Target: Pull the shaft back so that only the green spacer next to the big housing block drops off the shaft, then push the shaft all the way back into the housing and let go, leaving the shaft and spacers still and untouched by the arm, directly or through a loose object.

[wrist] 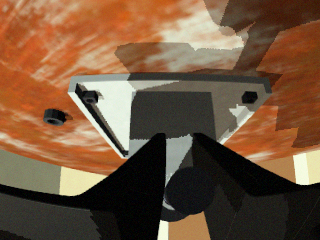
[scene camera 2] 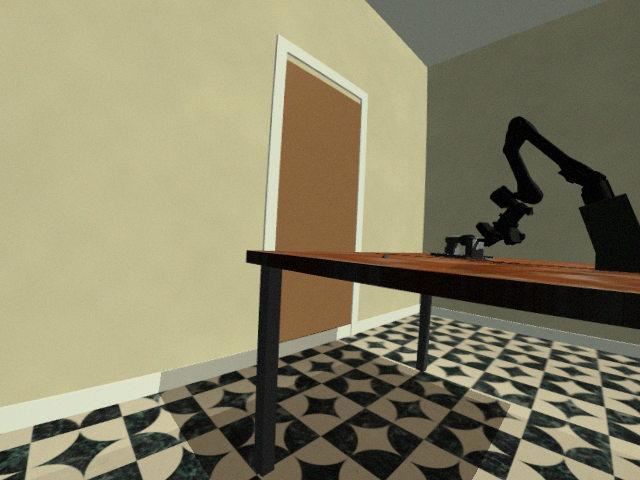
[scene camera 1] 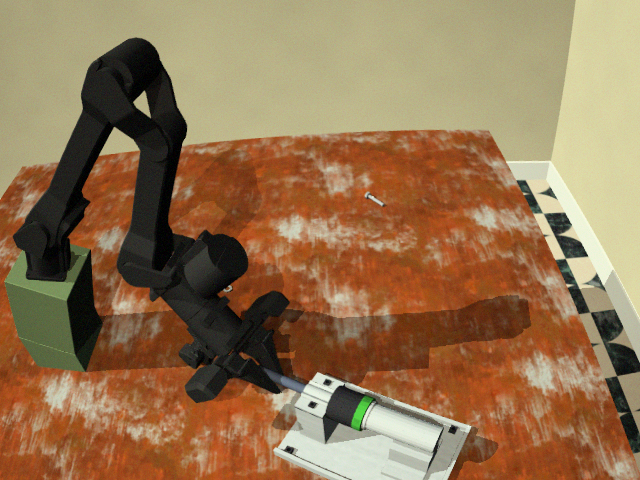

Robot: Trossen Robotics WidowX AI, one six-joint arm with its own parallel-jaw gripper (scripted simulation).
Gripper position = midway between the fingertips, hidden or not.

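The gripper (scene camera 1: 281,388) appears in the wrist view as well, where the gripper (wrist: 178,142) is visible, and scene camera 2 also shows the gripper (scene camera 2: 486,246). In the scene there are also a grey-blue shaft (wrist: 190,190) and a fixture (wrist: 132,108).
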